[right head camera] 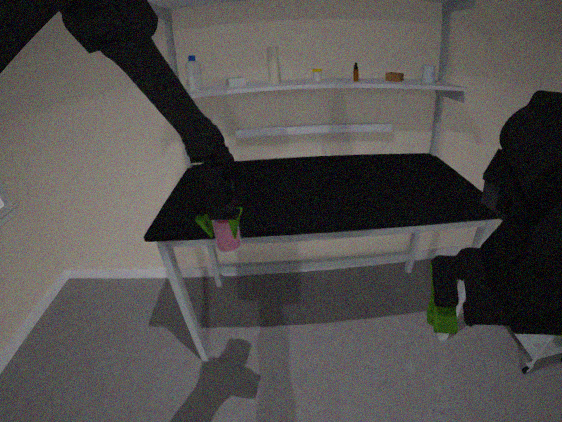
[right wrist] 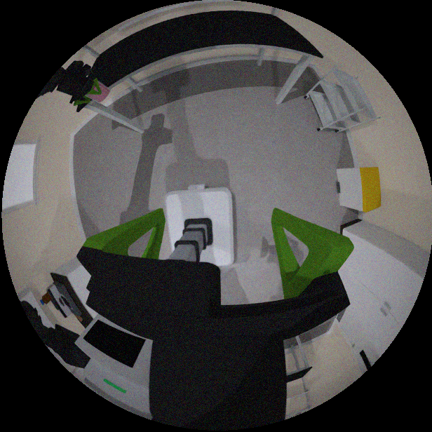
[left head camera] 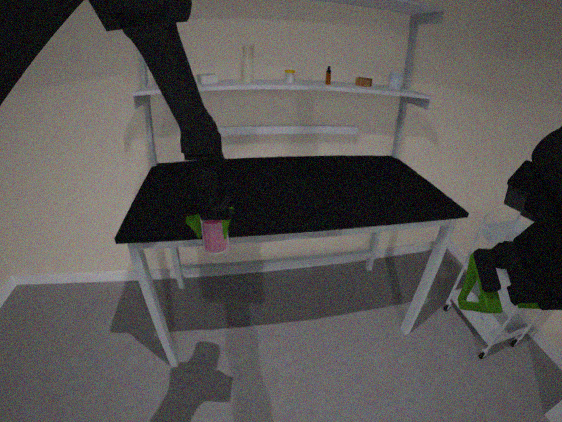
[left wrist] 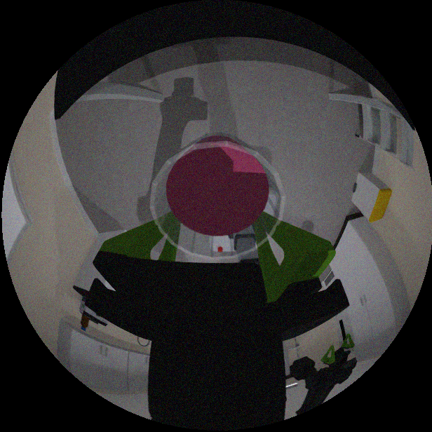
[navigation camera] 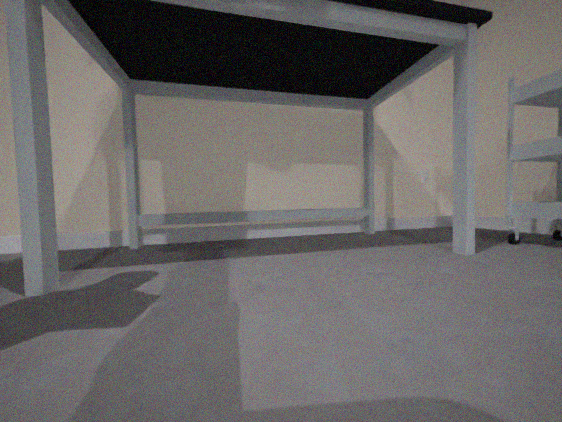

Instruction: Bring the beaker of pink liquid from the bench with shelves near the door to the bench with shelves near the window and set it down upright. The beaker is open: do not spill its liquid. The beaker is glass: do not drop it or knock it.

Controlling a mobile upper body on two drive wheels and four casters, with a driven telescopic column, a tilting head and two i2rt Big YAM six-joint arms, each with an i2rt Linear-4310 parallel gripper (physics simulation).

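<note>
A glass beaker of pink liquid (left head camera: 215, 239) (right head camera: 228, 240) (left wrist: 215, 192) (right wrist: 101, 92) is upright, its liquid inside. My left gripper (left head camera: 212, 226) (left wrist: 216, 214) is shut on it, green fingers on either side. The bench with shelves (left head camera: 310, 195) (right head camera: 325, 190) (right wrist: 210, 40) stands ahead, with a black top. In the left wrist view, floor shows around the beaker, and the bench top's dark edge lies beyond it. In the head views the beaker overlaps the bench's front rail. My right gripper (right wrist: 217, 214) is open and empty, away at the right of the head views.
The shelf (left head camera: 310, 88) above the bench top holds a brown bottle (left head camera: 328, 76), a yellow-lidded jar (left head camera: 290, 76) and other items. A white trolley (right wrist: 327, 107) (navigation camera: 511, 185) stands right of the bench. A window (right wrist: 19, 172) is at the left, a yellow-topped white bin (right wrist: 350, 190) at the right.
</note>
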